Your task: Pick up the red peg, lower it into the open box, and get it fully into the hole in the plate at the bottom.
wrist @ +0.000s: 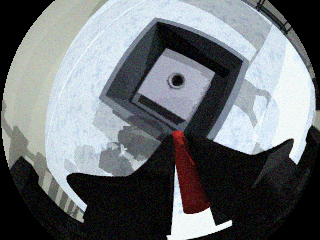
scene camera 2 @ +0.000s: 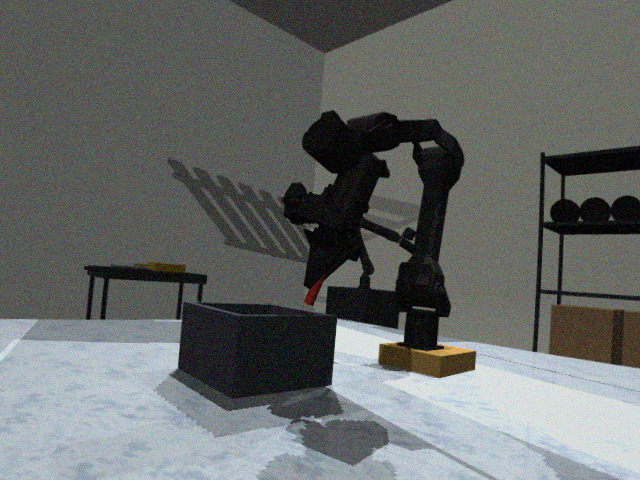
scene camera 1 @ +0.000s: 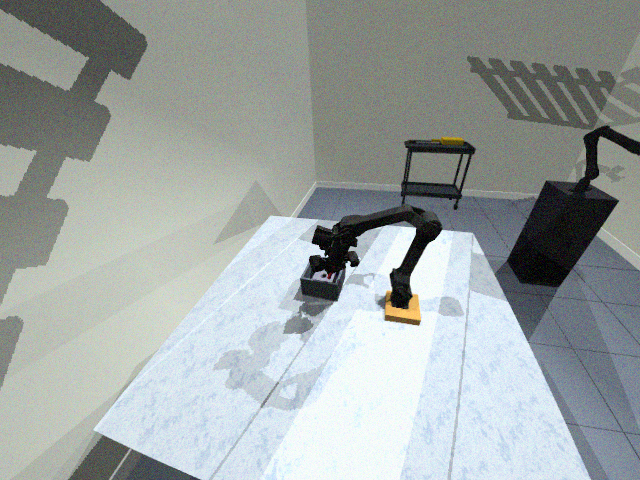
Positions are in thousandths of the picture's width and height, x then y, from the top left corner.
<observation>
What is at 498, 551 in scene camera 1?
The gripper.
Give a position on a dark box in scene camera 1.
485, 599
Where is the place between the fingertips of the gripper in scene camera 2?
At 482, 601
</observation>
